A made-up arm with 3 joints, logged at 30 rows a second.
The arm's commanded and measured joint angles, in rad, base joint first. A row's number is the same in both.
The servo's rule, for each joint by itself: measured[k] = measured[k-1] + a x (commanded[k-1-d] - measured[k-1]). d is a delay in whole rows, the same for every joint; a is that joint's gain. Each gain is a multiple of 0.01, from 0.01 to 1. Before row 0 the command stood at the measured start. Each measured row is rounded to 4 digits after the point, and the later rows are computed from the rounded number. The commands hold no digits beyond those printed.
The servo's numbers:
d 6
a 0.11 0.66 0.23
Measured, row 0: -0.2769 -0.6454 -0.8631
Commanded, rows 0 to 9: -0.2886 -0.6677 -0.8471; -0.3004 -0.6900 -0.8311; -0.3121 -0.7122 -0.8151; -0.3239 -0.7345 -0.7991; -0.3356 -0.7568 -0.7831; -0.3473 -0.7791 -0.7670; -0.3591 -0.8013 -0.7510; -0.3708 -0.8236 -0.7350; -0.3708 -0.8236 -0.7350; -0.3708 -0.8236 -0.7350
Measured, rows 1 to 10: -0.2769 -0.6454 -0.8631; -0.2769 -0.6454 -0.8631; -0.2769 -0.6454 -0.8631; -0.2769 -0.6454 -0.8631; -0.2769 -0.6454 -0.8631; -0.2769 -0.6454 -0.8631; -0.2782 -0.6601 -0.8594; -0.2806 -0.6798 -0.8529; -0.2841 -0.7012 -0.8442; -0.2885 -0.7232 -0.8338
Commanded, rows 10 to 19: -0.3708 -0.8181 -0.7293; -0.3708 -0.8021 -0.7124; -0.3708 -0.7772 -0.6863; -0.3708 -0.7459 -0.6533; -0.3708 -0.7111 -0.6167; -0.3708 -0.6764 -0.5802; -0.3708 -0.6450 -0.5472; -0.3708 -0.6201 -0.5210; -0.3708 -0.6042 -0.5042; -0.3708 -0.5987 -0.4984
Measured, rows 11 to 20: -0.2937 -0.7454 -0.8221; -0.2996 -0.7676 -0.8094; -0.3061 -0.7898 -0.7960; -0.3132 -0.8121 -0.7820; -0.3195 -0.8197 -0.7712; -0.3251 -0.8223 -0.7629; -0.3301 -0.8195 -0.7552; -0.3346 -0.8080 -0.7454; -0.3386 -0.7877 -0.7318; -0.3421 -0.7601 -0.7137
